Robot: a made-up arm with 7 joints. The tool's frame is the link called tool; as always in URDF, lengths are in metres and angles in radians. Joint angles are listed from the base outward.
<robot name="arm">
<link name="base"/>
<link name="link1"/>
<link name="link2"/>
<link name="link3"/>
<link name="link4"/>
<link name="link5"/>
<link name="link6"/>
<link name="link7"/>
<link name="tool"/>
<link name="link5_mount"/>
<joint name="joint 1" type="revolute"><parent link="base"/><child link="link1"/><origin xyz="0 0 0.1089" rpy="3.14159 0 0"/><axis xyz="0 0 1"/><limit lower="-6.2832" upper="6.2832"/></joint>
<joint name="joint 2" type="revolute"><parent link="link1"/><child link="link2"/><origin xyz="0 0.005 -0.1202" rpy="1.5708 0 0"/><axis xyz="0 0 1"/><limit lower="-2.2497" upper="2.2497"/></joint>
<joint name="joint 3" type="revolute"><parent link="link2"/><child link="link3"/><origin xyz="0 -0.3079 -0.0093" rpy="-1.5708 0 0"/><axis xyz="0 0 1"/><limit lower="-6.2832" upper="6.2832"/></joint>
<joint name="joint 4" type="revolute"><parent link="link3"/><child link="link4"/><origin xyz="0 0.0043 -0.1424" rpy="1.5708 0 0"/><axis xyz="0 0 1"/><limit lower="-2.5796" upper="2.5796"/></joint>
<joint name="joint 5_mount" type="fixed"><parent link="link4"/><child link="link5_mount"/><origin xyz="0 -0.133 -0.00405" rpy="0 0 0"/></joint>
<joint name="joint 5" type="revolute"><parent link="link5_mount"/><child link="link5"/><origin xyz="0 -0.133 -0.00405" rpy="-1.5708 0 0"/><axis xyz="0 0 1"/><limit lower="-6.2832" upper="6.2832"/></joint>
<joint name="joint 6" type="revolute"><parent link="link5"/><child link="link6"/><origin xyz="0 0.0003 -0.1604" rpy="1.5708 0 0"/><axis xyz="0 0 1"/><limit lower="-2.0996" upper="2.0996"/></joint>
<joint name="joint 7" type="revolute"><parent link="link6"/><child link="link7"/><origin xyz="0 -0.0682 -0.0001" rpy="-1.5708 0 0"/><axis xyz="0 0 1"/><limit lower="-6.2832" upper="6.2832"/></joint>
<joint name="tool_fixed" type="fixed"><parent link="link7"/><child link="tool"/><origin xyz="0 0 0" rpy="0 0 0"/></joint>
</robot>
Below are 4 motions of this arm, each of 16 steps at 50 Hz.
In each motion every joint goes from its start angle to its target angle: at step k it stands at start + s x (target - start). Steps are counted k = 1, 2, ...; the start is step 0. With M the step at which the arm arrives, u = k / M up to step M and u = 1 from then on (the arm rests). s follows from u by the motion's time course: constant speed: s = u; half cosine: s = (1 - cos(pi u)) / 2; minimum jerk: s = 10 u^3 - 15 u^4 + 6 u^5.
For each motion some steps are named. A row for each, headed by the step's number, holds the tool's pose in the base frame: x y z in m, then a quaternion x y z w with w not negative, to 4 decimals.
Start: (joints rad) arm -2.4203 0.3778 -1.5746 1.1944 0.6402 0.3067 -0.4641
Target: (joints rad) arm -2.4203 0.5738 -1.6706 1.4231 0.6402 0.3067 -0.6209
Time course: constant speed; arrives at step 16
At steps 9, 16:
9: -0.5018 -0.1803 0.7206 -0.3761 0.5738 0.1163 0.7182
16: -0.5046 -0.1877 0.6674 -0.4245 0.5058 0.1019 0.7440

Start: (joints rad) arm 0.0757 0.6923 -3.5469 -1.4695 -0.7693 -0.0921 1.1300
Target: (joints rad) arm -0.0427 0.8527 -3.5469 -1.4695 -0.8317 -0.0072 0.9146
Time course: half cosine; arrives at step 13
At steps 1, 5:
1: 0.6726 0.1461 0.3250 0.1145 -0.4640 0.2186 0.8508
5: 0.6720 0.1692 0.2930 0.1401 -0.4434 0.1878 0.8652

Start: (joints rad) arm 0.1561 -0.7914 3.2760 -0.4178 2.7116 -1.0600 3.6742
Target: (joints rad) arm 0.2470 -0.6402 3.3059 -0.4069 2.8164 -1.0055 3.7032
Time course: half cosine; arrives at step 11
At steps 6, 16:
6: -0.4782 0.0563 0.9963 0.1983 0.7608 0.1725 0.5934
16: -0.4285 0.0643 1.0263 0.2547 0.7695 0.1529 0.5653

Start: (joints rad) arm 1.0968 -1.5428 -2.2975 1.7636 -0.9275 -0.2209 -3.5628
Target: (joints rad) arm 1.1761 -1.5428 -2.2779 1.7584 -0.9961 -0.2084 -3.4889
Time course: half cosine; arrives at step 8
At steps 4, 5, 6, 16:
4: 0.1767 0.4934 -0.0612 0.0299 -0.4913 0.2692 0.8278
5: 0.1852 0.4913 -0.0598 0.0249 -0.4931 0.2624 0.8291
6: 0.1923 0.4894 -0.0586 0.0206 -0.4945 0.2567 0.8301
16: 0.1987 0.4876 -0.0576 0.0167 -0.4958 0.2515 0.8311

